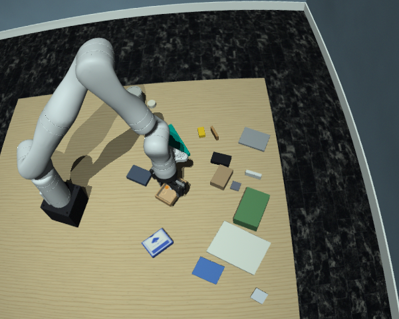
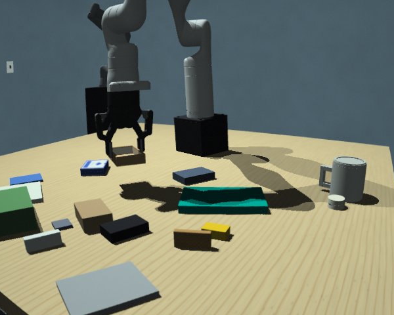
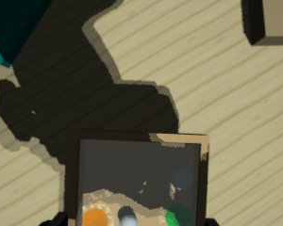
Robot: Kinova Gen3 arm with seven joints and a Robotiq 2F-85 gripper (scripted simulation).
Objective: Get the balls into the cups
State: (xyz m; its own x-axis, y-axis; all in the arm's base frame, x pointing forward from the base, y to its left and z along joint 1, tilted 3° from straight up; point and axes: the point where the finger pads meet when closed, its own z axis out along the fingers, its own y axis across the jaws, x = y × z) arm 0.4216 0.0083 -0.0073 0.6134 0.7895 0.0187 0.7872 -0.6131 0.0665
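The covered wooden puzzle is 2 cm below my hand. Also, from my hand: tan block: 19 cm ahead, 6 cm to the left, 8 cm below; then teal slab: 1 cm behind, 24 cm to the left, 8 cm below; then dark blue block: 13 cm behind, 11 cm to the left, 8 cm below.
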